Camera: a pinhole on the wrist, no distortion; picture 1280 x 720 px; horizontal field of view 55.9 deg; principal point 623.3 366.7 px. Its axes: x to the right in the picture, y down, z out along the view. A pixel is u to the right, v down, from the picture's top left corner.
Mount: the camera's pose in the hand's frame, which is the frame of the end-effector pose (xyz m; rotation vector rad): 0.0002 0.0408 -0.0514 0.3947 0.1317 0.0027
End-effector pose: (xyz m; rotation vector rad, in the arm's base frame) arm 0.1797 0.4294 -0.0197 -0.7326 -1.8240 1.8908
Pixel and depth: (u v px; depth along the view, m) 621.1 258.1 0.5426
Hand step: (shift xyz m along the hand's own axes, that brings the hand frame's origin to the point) 0.0678 -0.2123 0.4263
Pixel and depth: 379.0 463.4 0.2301
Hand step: -0.0160 -0.0317 0.1721
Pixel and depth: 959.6 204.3 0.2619
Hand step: 0.1054 -0.0901 0.1653
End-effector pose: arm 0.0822 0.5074 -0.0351 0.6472 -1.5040 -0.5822
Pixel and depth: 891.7 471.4 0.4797
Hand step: 0.1686 -0.1016 0.3897
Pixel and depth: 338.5 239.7 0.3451
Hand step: -0.0371 -0.1273 0.2607
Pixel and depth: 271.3 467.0 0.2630
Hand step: -0.0416 -0.0420 0.2073
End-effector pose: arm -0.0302 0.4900 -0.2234 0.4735 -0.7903 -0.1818
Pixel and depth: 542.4 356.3 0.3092
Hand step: 0.0193 -0.0807 0.2330
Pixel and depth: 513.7 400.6 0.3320
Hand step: 0.0132 -0.0787 0.2597
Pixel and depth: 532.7 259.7 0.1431
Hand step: 0.0076 -0.0261 0.0760
